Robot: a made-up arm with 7 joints.
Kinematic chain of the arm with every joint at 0, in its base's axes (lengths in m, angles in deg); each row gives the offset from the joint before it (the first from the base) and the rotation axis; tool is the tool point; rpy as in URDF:
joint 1: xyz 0 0 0.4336 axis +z
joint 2: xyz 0 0 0 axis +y
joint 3: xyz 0 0 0.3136 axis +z
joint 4: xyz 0.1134 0 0 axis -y
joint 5: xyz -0.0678 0 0.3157 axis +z
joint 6: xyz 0 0 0 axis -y
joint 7: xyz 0.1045 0 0 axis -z
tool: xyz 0 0 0 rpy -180 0 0
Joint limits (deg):
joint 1: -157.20..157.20
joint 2: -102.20..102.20
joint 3: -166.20..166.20
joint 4: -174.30..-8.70
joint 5: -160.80..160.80
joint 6: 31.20..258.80
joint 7: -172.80..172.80
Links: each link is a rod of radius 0.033 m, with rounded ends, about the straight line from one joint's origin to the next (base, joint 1, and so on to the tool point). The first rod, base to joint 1, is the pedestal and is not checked.
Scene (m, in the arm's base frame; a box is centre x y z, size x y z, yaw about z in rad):
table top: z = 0
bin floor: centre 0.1 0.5 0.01 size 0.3 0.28 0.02 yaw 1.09
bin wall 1: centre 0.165 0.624 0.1 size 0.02 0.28 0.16 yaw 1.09
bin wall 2: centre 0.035 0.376 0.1 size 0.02 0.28 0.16 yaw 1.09
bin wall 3: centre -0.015 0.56 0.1 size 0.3 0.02 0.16 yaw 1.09
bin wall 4: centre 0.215 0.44 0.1 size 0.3 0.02 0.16 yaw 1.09
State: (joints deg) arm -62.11 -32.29 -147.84 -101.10 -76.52 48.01 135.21
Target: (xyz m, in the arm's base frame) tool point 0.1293 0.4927 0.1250
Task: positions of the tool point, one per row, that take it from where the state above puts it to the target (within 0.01 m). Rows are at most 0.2 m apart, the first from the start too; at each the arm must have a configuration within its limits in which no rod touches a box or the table.
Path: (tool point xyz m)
1: -0.3159 0.4785 0.3860
2: -0.1675 0.5285 0.3474
3: -0.0144 0.5327 0.3127
4: 0.1293 0.4927 0.2821
5: 0.1310 0.4992 0.2049
6: 0.1293 0.4927 0.1250

